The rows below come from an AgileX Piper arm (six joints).
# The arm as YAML. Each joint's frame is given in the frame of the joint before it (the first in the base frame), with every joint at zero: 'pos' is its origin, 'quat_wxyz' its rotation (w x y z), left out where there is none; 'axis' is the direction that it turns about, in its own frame. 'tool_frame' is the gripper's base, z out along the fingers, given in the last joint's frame.
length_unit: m
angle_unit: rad
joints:
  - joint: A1
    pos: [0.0, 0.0, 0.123]
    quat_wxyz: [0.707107, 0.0, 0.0, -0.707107]
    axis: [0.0, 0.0, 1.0]
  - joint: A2
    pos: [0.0, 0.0, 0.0]
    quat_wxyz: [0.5, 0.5, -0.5, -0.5]
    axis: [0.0, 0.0, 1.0]
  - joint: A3
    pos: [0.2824, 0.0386, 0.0]
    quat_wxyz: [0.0, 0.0, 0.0, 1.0]
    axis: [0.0, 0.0, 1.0]
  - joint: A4
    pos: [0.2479, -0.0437, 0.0]
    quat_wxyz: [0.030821, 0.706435, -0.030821, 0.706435]
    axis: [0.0, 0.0, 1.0]
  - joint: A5
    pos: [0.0, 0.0, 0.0]
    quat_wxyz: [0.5, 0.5, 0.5, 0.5]
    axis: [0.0, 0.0, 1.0]
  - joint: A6
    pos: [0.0, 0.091, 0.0]
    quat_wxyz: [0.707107, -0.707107, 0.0, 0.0]
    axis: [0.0, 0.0, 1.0]
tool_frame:
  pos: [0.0, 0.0, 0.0]
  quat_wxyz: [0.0, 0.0, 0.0, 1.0]
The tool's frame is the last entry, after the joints.
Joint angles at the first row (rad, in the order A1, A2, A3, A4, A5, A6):
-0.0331 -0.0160 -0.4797 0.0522 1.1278 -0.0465
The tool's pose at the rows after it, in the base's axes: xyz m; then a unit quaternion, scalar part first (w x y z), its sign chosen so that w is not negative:
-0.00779 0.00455 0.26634 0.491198 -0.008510 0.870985 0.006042
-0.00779 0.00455 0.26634 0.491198 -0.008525 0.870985 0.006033
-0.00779 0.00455 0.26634 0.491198 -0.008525 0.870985 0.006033
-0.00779 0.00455 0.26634 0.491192 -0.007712 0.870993 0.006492
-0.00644 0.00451 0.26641 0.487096 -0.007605 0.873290 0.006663
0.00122 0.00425 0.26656 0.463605 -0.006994 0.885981 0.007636
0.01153 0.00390 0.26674 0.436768 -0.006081 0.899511 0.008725
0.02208 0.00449 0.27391 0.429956 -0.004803 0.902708 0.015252
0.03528 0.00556 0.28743 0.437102 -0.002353 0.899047 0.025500
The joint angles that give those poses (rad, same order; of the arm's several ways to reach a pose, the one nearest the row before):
-0.0330 -0.0160 -0.4796 0.0522 1.1278 -0.0484
-0.0330 -0.0160 -0.4796 0.0522 1.1278 -0.0484
-0.0330 -0.0160 -0.4796 0.0522 1.1278 -0.0484
-0.0330 -0.0160 -0.4796 0.0522 1.1278 -0.0466
-0.0331 -0.0066 -0.4796 0.0523 1.1278 -0.0466
-0.0330 0.0469 -0.4797 0.0522 1.1278 -0.0465
-0.0331 0.1155 -0.4796 0.0523 1.1194 -0.0467
-0.0331 0.1839 -0.5002 0.0648 1.0870 -0.0466
-0.0331 0.2626 -0.5401 0.0862 1.0329 -0.0466

